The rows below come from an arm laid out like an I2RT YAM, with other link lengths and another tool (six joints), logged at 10 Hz.
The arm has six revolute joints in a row. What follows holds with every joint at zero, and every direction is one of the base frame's.
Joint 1 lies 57.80 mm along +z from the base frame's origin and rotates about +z.
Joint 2 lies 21.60 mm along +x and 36.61 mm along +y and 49.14 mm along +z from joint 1 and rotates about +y.
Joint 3 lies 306.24 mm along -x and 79.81 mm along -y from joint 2 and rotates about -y.
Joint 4 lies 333.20 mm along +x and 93.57 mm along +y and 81.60 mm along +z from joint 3 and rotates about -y.
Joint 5 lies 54.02 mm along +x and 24.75 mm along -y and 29.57 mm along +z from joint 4 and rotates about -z.
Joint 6 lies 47.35 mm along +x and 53.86 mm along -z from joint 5 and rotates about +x.
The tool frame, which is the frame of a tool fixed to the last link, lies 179.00 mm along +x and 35.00 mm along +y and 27.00 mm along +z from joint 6; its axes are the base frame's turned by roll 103.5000, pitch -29.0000 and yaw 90.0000 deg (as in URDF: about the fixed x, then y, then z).
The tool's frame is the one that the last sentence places.
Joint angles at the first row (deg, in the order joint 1, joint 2, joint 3, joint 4, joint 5, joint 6):
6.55 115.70 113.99 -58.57 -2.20 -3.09
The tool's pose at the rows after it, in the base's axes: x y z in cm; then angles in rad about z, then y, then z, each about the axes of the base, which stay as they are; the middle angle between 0 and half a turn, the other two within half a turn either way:
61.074, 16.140, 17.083, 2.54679, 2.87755, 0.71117
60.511, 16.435, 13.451, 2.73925, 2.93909, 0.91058
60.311, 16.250, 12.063, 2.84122, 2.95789, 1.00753
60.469, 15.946, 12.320, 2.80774, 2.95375, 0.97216
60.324, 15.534, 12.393, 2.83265, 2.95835, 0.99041
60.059, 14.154, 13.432, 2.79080, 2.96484, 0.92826
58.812, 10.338, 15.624, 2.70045, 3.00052, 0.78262
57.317, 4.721, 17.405, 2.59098, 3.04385, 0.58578
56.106, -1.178, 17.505, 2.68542, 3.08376, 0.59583
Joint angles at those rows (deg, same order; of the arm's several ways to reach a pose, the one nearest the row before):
8.32 118.78 112.99 -59.07 -2.33 -3.49
8.64 121.54 112.29 -59.96 -2.33 -3.88
8.51 122.43 111.72 -60.05 -2.31 -3.84
8.21 122.21 111.72 -59.85 -2.31 -4.01
7.86 122.06 111.72 -60.38 -2.28 -4.01
6.83 120.84 111.72 -61.54 -1.69 -4.03
4.10 117.95 111.72 -65.34 0.36 -4.21
-0.56 115.42 111.74 -69.41 2.48 -4.47
-6.35 114.78 111.59 -71.90 3.22 -5.69

